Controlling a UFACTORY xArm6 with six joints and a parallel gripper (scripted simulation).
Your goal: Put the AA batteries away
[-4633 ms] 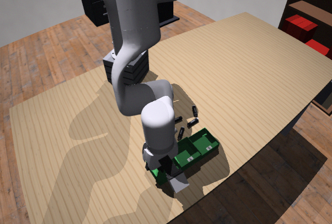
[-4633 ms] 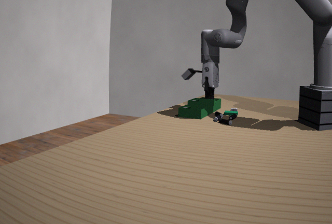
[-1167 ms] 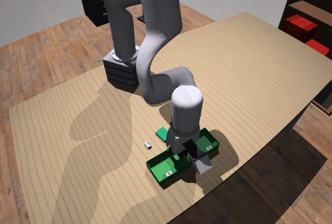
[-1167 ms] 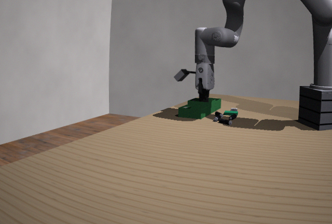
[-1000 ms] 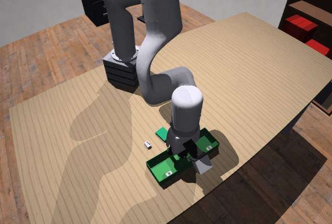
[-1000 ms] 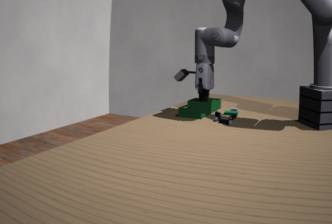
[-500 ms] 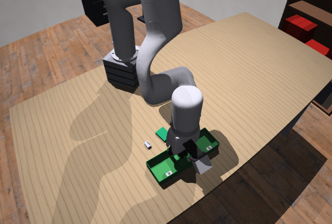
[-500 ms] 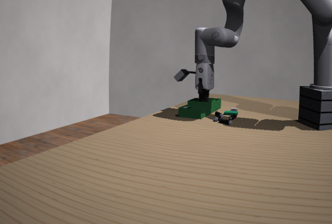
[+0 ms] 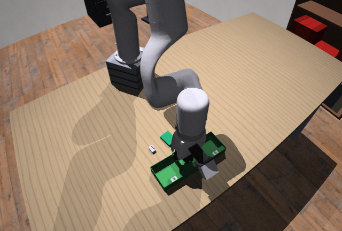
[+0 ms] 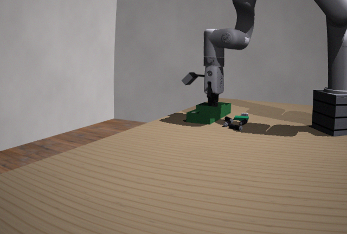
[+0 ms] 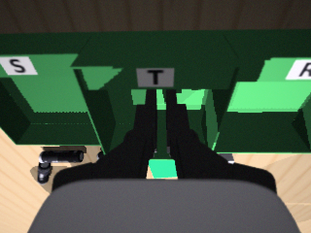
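Right now my hand is 10 mm short of the green bin marked S and 10 mm above it. Also, from my hand: flat green block 110 mm behind, 10 mm to the left, 30 mm below; small white block 120 mm behind, 60 mm to the right, 30 mm below.
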